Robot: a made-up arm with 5 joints. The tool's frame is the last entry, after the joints. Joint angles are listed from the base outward.
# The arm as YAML. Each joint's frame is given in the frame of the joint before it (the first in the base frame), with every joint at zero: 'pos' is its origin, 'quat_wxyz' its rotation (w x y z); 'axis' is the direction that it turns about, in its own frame. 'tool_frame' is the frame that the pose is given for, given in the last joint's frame.
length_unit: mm
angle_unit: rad
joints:
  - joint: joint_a
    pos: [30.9, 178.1, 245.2]
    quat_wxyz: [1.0, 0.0, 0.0, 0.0]
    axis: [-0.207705, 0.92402, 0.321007]
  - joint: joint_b
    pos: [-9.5, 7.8, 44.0]
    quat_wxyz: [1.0, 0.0, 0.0, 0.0]
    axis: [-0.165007, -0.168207, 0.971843]
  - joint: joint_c
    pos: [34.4, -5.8, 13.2]
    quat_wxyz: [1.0, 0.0, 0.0, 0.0]
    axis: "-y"
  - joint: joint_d
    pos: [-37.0, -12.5, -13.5]
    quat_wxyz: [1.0, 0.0, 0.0, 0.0]
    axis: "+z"
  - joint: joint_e
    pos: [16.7, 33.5, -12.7]
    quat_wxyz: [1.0, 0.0, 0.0, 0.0]
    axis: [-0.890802, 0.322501, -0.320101]
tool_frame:
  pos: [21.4, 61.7, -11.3]
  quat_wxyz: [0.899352, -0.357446, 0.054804, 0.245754]
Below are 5 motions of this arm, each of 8 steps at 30 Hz.
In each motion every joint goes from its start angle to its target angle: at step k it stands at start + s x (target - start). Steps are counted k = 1, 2, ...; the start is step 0. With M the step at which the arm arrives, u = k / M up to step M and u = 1 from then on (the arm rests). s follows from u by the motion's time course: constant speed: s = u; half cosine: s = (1 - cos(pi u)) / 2; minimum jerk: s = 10 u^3 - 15 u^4 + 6 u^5.
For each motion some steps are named. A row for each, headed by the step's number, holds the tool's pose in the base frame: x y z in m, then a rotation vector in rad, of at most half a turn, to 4 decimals.
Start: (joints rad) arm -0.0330 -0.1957 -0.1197 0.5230 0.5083
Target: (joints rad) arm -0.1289 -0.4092 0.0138 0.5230 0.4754
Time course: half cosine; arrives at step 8
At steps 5, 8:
5: 0.0386 0.2600 0.2446 -1.0546 0.2984 0.5371
8: 0.0459 0.2586 0.2453 -1.0360 0.2816 0.4437

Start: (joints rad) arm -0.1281 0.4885 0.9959 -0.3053 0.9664
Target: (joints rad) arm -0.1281 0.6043 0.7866 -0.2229 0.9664
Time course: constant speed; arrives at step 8
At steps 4, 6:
4: 0.1068 0.2575 0.2780 -1.1982 -0.3103 -0.2044
6: 0.1030 0.2592 0.2728 -1.2434 -0.3051 -0.1515

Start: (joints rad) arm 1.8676 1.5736 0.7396 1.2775 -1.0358
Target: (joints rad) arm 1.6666 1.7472 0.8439 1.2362 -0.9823
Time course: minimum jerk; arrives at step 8
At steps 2, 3, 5, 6, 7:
2: 0.0568 0.1313 0.2466 -2.2582 0.7364 -1.3789
3: 0.0538 0.1310 0.2457 -2.2219 0.7889 -1.3950
5: 0.0462 0.1308 0.2430 -2.1241 0.9206 -1.4256
6: 0.0434 0.1309 0.2418 -2.0861 0.9684 -1.4331
7: 0.0420 0.1311 0.2411 -2.0666 0.9922 -1.4360

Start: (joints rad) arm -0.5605 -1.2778 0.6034 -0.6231 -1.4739
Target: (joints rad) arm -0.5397 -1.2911 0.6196 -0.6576 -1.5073
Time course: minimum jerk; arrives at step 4
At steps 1, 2, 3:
1: 0.0110 0.1635 0.3233 -0.3508 -1.4912 -1.3813
2: 0.0108 0.1637 0.3230 -0.3667 -1.4988 -1.3893
3: 0.0106 0.1638 0.3227 -0.3829 -1.5065 -1.3970

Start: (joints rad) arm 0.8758 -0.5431 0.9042 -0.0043 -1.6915
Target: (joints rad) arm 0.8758 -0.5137 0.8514 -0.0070 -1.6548
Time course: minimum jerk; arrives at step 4
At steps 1, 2, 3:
1: 0.0433 0.2270 0.2859 0.2155 -0.8334 0.7929
2: 0.0442 0.2279 0.2867 0.2189 -0.8103 0.7843
3: 0.0451 0.2288 0.2874 0.2222 -0.7870 0.7761

